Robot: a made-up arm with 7 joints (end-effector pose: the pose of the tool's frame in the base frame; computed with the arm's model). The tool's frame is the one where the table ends.
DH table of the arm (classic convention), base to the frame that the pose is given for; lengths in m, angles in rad. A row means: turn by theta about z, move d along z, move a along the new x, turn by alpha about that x. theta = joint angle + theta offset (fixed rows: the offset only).
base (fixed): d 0, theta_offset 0, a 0, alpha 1.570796
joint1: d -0.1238, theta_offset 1.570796, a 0, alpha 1.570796
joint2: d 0, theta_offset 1.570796, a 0, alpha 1.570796
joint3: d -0.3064, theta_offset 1.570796, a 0, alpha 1.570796
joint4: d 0, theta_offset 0, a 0, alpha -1.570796
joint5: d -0.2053, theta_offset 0, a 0, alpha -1.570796
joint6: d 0, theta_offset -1.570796, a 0, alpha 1.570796
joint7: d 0, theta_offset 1.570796, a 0, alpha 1.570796
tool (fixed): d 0, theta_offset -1.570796, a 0, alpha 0
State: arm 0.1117 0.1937 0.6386 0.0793 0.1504 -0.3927 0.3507
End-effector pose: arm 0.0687 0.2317 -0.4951 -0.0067 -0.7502 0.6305
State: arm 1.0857 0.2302 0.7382 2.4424 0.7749 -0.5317 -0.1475
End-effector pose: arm 0.1562 0.2444 0.0282 0.1481 1.9952 -0.4457
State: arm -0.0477 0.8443 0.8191 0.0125 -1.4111 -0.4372 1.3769
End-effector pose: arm -0.0144 0.5075 -0.3382 -0.6432 0.3833 -0.6416
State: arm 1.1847 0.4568 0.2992 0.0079 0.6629 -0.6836 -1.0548
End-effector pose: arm 0.4258 0.3499 -0.1714 0.7480 -1.0781 2.0993
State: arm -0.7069 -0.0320 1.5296 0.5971 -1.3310 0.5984 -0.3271
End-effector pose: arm -0.3079 0.2238 -0.3678 0.8918 1.2225 -0.0223
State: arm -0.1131 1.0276 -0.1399 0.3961 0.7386 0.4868 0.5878
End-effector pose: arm 0.0479 0.5425 -0.2729 0.1469 -0.1960 0.4335
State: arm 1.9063 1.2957 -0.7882 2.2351 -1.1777 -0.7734 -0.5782
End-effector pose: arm 0.1128 0.2657 0.1600 -1.2056 0.7869 1.0611
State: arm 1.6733 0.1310 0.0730 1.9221 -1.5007 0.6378 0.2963
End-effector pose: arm 0.2110 0.1685 0.2150 1.7294 -2.0736 0.8166
